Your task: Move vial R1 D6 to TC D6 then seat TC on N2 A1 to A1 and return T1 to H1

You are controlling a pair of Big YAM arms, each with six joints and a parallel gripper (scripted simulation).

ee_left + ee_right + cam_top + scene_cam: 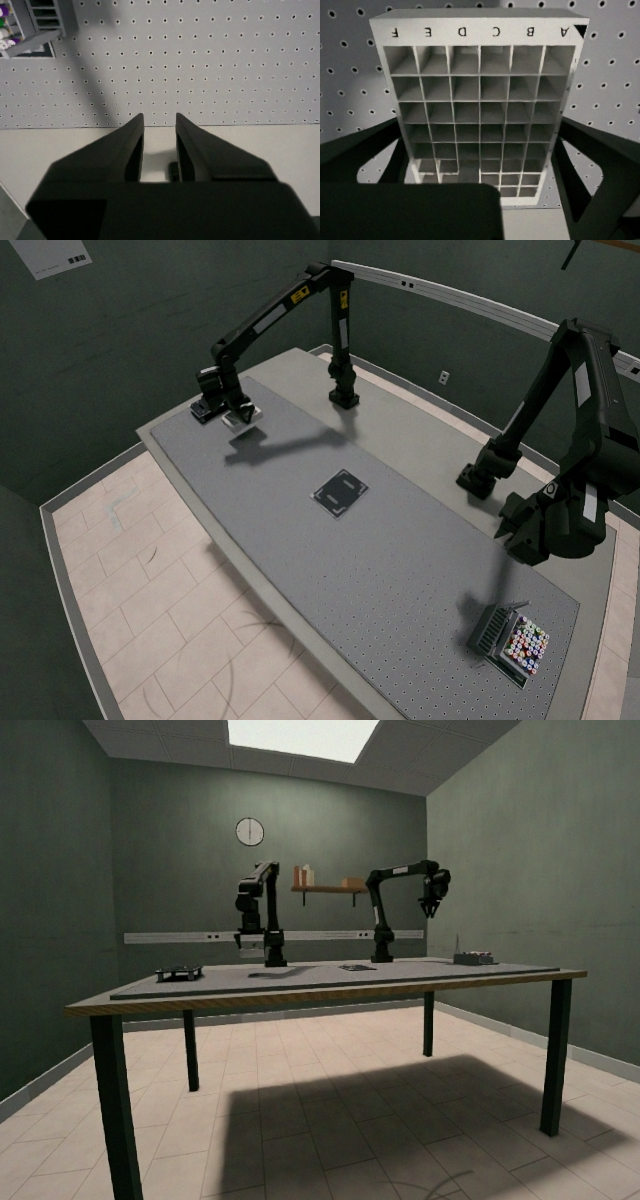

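The black nest lies 2 cm ahead of my right hand, 25 cm to the right of it and 5 cm below it. From my right hand the other things lie so: tube carrier (right at my right hand); then slotted holder (2 cm behind, 101 cm to the left, 8 cm below).
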